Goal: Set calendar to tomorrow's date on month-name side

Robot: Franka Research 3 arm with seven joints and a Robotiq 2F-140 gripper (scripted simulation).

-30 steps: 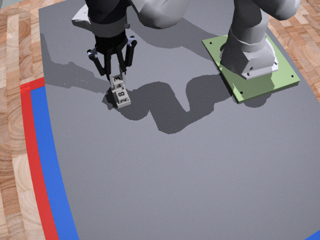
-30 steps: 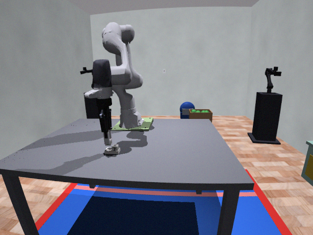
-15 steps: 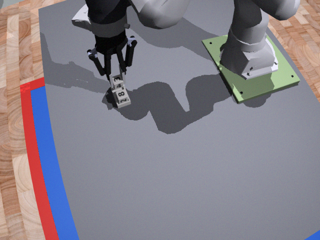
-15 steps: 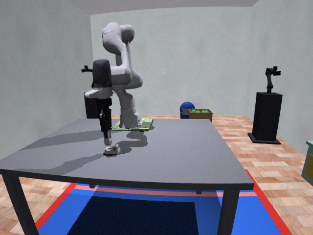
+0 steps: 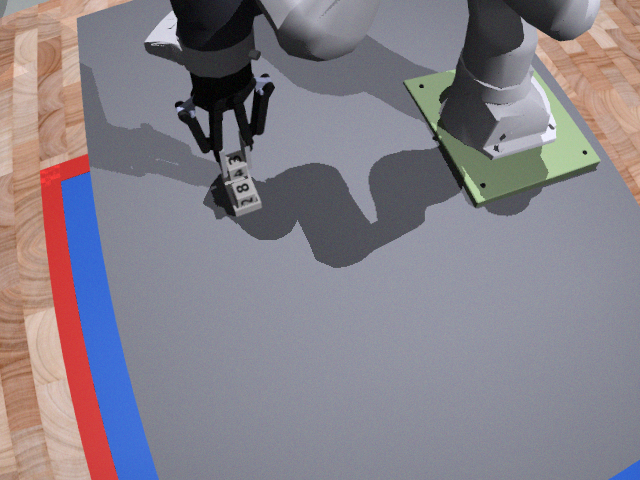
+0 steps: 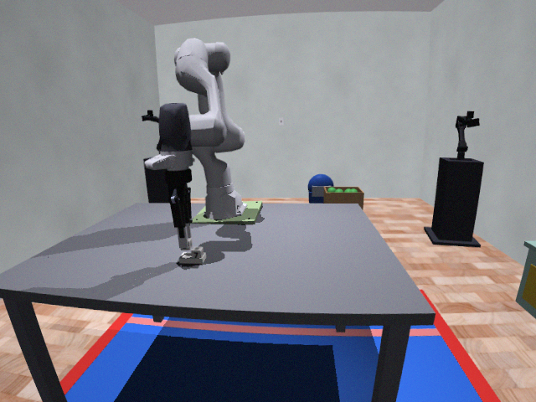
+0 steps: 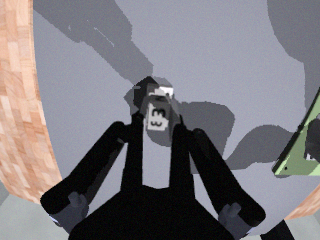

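My gripper is now 20 mm to the right of the tray and 70 mm above it.
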